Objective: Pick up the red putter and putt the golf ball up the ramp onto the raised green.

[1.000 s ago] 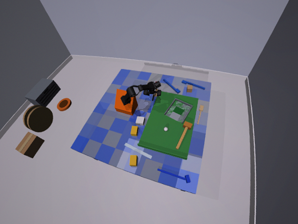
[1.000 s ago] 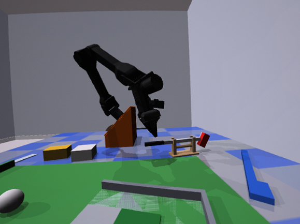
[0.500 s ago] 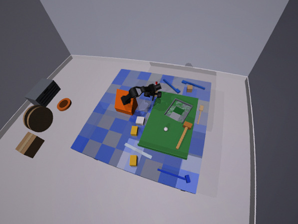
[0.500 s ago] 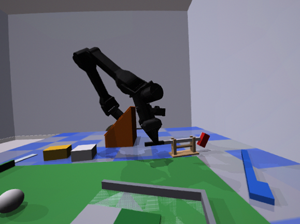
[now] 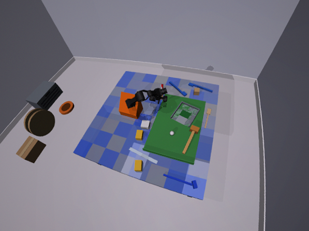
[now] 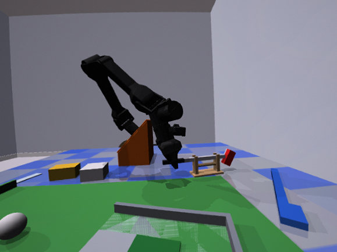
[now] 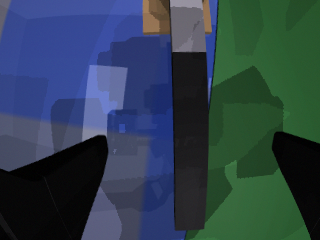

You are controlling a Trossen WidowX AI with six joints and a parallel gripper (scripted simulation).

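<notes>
The white block is 4 cm behind my gripper tip, 31 cm to the right of it and 3 cm below it. From my gripper tip the other things lie so: small wooden rack: 3 cm behind, 13 cm to the left, 2 cm below; red putter: 3 cm behind, 11 cm to the left, 1 cm above; green mat: 26 cm ahead, 19 cm to the right, 5 cm below.
</notes>
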